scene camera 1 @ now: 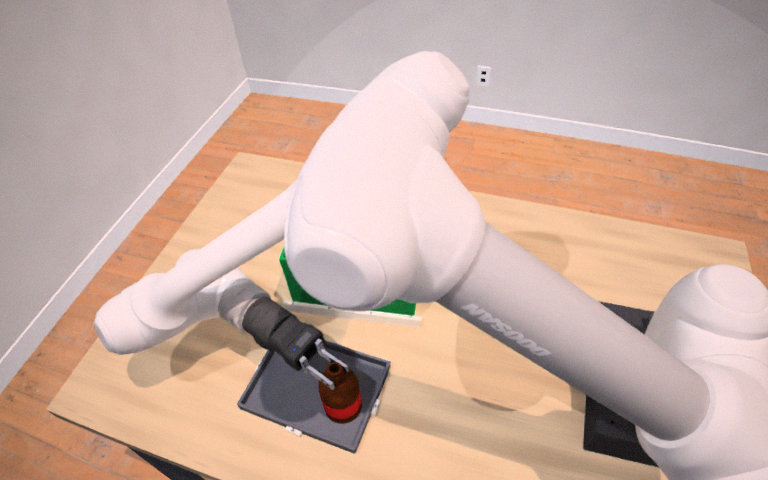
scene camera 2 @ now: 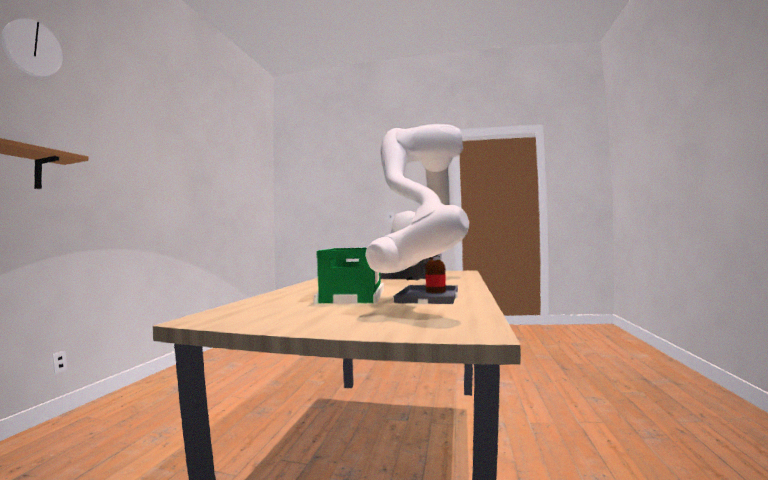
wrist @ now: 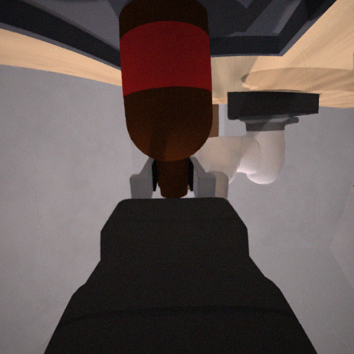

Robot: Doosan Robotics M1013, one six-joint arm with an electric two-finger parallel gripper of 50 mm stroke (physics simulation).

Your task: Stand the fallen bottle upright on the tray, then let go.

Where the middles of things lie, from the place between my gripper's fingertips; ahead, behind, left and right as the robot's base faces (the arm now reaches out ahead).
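There is the dark grey tray (scene camera 1: 281, 391), 14 cm below my hand, 7 cm ahead of it and 4 cm to the right of it. As for the brown bottle (scene camera 1: 343, 404), my gripper is 5 cm above it and 1 cm short of it.
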